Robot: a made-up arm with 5 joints.
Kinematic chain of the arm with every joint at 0, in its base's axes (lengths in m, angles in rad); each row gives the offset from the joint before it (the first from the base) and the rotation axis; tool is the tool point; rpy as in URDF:
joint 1: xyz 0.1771 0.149 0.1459 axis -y
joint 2: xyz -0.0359 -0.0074 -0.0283 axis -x
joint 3: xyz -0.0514 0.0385 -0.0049 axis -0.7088 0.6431 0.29
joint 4: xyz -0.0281 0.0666 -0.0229 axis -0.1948 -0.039 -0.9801
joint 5: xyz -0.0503 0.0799 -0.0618 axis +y
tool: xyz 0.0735 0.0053 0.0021 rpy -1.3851 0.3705 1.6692
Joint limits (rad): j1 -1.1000..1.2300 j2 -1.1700..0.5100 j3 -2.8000..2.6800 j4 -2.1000..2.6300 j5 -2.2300..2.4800
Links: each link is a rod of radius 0.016 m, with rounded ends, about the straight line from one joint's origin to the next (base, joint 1, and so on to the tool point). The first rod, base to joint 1, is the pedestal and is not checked.
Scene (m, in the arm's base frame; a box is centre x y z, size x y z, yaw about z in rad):
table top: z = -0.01
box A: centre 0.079 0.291 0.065 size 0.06 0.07 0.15 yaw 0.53
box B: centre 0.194 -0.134 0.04 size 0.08 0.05 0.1 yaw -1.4
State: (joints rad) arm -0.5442 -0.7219 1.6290 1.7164 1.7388
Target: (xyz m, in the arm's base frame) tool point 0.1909 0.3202 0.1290
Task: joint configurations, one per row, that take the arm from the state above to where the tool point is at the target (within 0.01 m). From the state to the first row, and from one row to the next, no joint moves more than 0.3 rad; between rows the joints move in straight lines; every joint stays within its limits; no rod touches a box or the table.
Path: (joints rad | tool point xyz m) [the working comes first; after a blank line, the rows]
Joints at the target: -0.4695 -0.8313 -0.6245 1.9660 1.5362
Straight joint move there: touches box A.

1: -0.6554 -0.7869 1.3731 1.6538 1.7852 | -0.0907 0.1851 0.1387
2: -0.7665 -0.8518 1.1172 1.5912 1.8316 | -0.0764 0.2498 0.1670
3: -0.8777 -0.9168 0.8613 1.5286 1.8780 | -0.0383 0.3081 0.1973
4: -0.9888 -0.9818 0.6054 1.4659 1.9243 | 0.0212 0.3531 0.2223
5: -1.1000 -1.0468 0.3496 1.4033 1.9707 | 0.0959 0.3794 0.2360
6: -1.1000 -0.8590 0.1043 1.4380 2.0709 | 0.1098 0.3884 0.1992
7: -1.1000 -0.6712 -0.1409 1.4728 2.1712 | 0.1250 0.3893 0.1634
8: -1.1000 -0.4835 -0.3862 1.5075 2.2714 | 0.1423 0.3832 0.1326
9: -1.1000 -0.2957 -0.6314 1.5422 2.3716 | 0.1616 0.3723 0.1101
10: -1.1000 -0.1079 -0.8767 1.5769 2.4718 | 0.1821 0.3593 0.0982
11: -0.9424 -0.2888 -0.8136 1.6742 2.2379 | 0.1949 0.3481 0.0992
12: -0.7847 -0.4696 -0.7506 1.7715 2.0040 | 0.2008 0.3378 0.1060
13: -0.6271 -0.6504 -0.6875 1.8688 1.7701 | 0.1993 0.3287 0.1165
14: -0.4695 -0.8313 -0.6245 1.9660 1.5362 | 0.1909 0.3202 0.1290

